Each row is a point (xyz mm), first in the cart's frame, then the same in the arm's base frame.
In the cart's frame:
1: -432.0 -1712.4 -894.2
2: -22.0 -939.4 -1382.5
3: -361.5 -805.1 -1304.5
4: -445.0 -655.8 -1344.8
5: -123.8 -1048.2 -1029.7
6: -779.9 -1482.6 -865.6
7: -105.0 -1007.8 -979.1
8: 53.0 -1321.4 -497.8
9: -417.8 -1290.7 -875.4
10: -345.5 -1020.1 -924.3
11: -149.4 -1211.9 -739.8
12: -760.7 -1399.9 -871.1
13: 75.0 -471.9 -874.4
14: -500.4 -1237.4 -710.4
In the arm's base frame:
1: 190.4 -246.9 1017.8
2: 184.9 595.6 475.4
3: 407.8 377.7 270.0
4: 501.8 403.9 123.9
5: 45.9 238.8 472.2
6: 452.4 -403.9 732.6
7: 0.9 224.4 424.0
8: -426.7 -137.3 627.3
9: 177.3 -124.1 613.9
10: 156.6 37.6 381.0
11: -115.8 -42.8 550.1
12: 442.6 -363.2 658.5
13: -193.1 415.8 -82.2
14: 142.3 -279.9 507.2

